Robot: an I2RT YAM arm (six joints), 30 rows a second.
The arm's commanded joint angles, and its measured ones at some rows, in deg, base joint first. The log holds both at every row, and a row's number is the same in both.
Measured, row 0:
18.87 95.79 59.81 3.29 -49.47 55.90
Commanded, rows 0 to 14:
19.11 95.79 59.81 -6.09 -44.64 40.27
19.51 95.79 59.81 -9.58 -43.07 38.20
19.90 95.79 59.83 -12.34 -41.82 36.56
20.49 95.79 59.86 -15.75 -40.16 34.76
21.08 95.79 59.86 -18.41 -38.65 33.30
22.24 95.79 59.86 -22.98 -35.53 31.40
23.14 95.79 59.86 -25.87 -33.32 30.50
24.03 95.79 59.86 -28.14 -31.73 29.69
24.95 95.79 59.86 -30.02 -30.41 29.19
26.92 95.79 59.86 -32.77 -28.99 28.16
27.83 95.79 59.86 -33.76 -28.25 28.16
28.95 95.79 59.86 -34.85 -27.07 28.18
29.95 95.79 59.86 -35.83 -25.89 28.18
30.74 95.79 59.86 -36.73 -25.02 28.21
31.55 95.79 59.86 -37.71 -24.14 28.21
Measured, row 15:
28.71 95.88 59.79 -35.75 -29.98 31.00
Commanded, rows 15 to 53:
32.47 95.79 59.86 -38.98 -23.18 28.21
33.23 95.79 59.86 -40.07 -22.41 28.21
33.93 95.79 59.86 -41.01 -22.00 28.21
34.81 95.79 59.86 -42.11 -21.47 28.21
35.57 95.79 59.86 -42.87 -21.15 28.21
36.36 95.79 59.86 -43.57 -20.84 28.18
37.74 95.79 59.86 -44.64 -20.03 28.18
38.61 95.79 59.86 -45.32 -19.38 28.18
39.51 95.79 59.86 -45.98 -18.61 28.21
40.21 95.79 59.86 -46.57 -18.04 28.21
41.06 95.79 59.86 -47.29 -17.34 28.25
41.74 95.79 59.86 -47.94 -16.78 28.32
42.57 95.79 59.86 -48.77 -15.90 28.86
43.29 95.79 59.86 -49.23 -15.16 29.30
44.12 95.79 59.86 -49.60 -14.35 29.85
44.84 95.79 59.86 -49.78 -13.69 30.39
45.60 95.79 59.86 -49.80 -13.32 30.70
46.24 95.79 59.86 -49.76 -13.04 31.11
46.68 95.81 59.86 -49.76 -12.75 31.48
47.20 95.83 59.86 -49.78 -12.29 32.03
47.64 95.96 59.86 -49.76 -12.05 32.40
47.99 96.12 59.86 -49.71 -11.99 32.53
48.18 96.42 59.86 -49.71 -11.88 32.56
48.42 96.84 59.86 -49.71 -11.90 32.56
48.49 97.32 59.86 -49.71 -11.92 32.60
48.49 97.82 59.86 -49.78 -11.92 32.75
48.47 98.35 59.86 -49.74 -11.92 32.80
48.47 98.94 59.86 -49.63 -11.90 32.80
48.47 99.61 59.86 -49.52 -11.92 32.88
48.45 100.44 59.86 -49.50 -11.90 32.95
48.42 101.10 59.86 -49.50 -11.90 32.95
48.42 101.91 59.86 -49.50 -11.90 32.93
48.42 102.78 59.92 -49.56 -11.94 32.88
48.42 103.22 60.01 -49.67 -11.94 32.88
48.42 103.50 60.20 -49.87 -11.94 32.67
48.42 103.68 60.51 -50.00 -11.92 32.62
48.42 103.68 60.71 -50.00 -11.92 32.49
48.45 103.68 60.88 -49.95 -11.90 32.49
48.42 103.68 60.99 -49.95 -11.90 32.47
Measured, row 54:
48.14 103.66 59.81 -49.89 -12.53 32.42
